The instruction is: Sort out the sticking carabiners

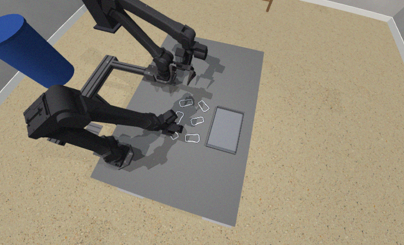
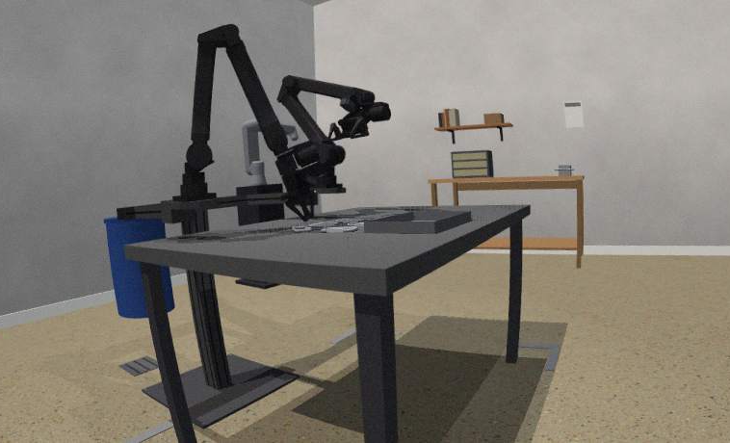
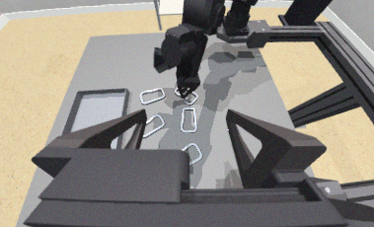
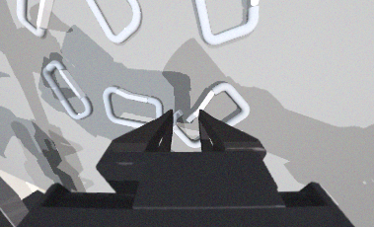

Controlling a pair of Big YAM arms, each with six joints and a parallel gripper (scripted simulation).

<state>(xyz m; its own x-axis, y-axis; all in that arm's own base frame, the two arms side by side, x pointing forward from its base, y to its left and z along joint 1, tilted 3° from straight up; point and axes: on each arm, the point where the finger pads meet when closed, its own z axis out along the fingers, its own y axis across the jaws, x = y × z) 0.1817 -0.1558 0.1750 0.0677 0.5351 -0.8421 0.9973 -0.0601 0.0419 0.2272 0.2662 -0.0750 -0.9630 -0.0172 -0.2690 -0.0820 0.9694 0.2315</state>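
The grey tray lies 320 mm ahead of my right hand, 120 mm to the left of it and 30 mm below it.
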